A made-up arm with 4 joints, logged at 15 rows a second.
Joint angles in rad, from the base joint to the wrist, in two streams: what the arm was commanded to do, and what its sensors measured. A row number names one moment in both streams.
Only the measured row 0 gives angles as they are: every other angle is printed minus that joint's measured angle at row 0.
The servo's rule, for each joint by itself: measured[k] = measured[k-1] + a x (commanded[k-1-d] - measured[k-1]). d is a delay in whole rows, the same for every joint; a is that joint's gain. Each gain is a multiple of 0.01, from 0.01 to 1. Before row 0 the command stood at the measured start. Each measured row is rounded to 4 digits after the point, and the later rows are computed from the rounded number. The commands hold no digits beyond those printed.
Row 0, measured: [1.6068, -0.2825, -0.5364, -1.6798]
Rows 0 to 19, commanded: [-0.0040, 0.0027, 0.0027, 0.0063]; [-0.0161, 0.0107, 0.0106, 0.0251]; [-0.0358, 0.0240, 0.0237, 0.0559]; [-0.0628, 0.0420, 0.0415, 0.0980]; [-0.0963, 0.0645, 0.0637, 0.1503]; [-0.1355, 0.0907, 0.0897, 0.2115]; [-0.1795, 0.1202, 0.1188, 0.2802]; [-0.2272, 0.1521, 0.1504, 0.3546]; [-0.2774, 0.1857, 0.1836, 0.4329]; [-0.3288, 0.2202, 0.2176, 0.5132]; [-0.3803, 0.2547, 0.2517, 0.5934]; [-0.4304, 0.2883, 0.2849, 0.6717]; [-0.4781, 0.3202, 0.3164, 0.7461]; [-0.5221, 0.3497, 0.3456, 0.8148]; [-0.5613, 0.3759, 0.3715, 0.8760]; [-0.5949, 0.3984, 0.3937, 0.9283]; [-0.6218, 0.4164, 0.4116, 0.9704]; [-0.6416, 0.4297, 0.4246, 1.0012]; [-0.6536, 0.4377, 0.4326, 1.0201]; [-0.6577, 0.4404, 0.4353, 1.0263]
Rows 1 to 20, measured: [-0.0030, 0.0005, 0.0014, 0.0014]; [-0.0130, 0.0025, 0.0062, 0.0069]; [-0.0303, 0.0068, 0.0153, 0.0182]; [-0.0550, 0.0138, 0.0289, 0.0366]; [-0.0864, 0.0239, 0.0470, 0.0628]; [-0.1237, 0.0373, 0.0692, 0.0970]; [-0.1661, 0.0539, 0.0950, 0.1391]; [-0.2125, 0.0735, 0.1238, 0.1887]; [-0.2618, 0.0959, 0.1549, 0.2449]; [-0.3127, 0.1208, 0.1875, 0.3066]; [-0.3641, 0.1476, 0.2209, 0.3726]; [-0.4145, 0.1757, 0.2542, 0.4414]; [-0.4628, 0.2046, 0.2865, 0.5115]; [-0.5079, 0.2336, 0.3172, 0.5813]; [-0.5485, 0.2621, 0.3454, 0.6491]; [-0.5838, 0.2894, 0.3705, 0.7133]; [-0.6127, 0.3148, 0.3919, 0.7724]; [-0.6347, 0.3378, 0.4089, 0.8250]; [-0.6491, 0.3578, 0.4212, 0.8699]; [-0.6556, 0.3743, 0.4285, 0.9059]
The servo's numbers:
d 0
a 0.76 0.20 0.52 0.23

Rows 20 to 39, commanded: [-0.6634, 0.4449, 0.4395, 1.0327]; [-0.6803, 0.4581, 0.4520, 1.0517]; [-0.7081, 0.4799, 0.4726, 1.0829]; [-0.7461, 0.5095, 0.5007, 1.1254]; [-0.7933, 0.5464, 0.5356, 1.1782]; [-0.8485, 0.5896, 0.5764, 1.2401]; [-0.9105, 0.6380, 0.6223, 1.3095]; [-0.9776, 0.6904, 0.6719, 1.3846]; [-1.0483, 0.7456, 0.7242, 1.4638]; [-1.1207, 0.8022, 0.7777, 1.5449]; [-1.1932, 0.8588, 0.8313, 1.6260]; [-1.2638, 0.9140, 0.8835, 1.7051]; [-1.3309, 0.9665, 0.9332, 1.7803]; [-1.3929, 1.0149, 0.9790, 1.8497]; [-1.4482, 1.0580, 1.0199, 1.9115]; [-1.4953, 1.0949, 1.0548, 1.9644]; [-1.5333, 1.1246, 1.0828, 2.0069]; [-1.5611, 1.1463, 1.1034, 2.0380]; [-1.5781, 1.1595, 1.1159, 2.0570]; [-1.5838, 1.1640, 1.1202, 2.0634]
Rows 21 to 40, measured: [-0.6615, 0.3884, 0.4342, 0.9351]; [-0.6758, 0.4023, 0.4435, 0.9619]; [-0.7003, 0.4178, 0.4586, 0.9897]; [-0.7351, 0.4361, 0.4805, 1.0209]; [-0.7793, 0.4582, 0.5092, 1.0571]; [-0.8319, 0.4845, 0.5441, 1.0992]; [-0.8916, 0.5152, 0.5848, 1.1476]; [-0.9570, 0.5502, 0.6301, 1.2021]; [-1.0264, 0.5893, 0.6790, 1.2623]; [-1.0981, 0.6319, 0.7303, 1.3273]; [-1.1704, 0.6773, 0.7828, 1.3960]; [-1.2414, 0.7246, 0.8352, 1.4671]; [-1.3094, 0.7730, 0.8862, 1.5391]; [-1.3729, 0.8214, 0.9345, 1.6105]; [-1.4301, 0.8687, 0.9789, 1.6797]; [-1.4797, 0.9139, 1.0184, 1.7452]; [-1.5204, 0.9560, 1.0519, 1.8054]; [-1.5513, 0.9941, 1.0787, 1.8589]; [-1.5717, 1.0272, 1.0980, 1.9045]; [-1.5809, 1.0546, 1.1095, 1.9410]
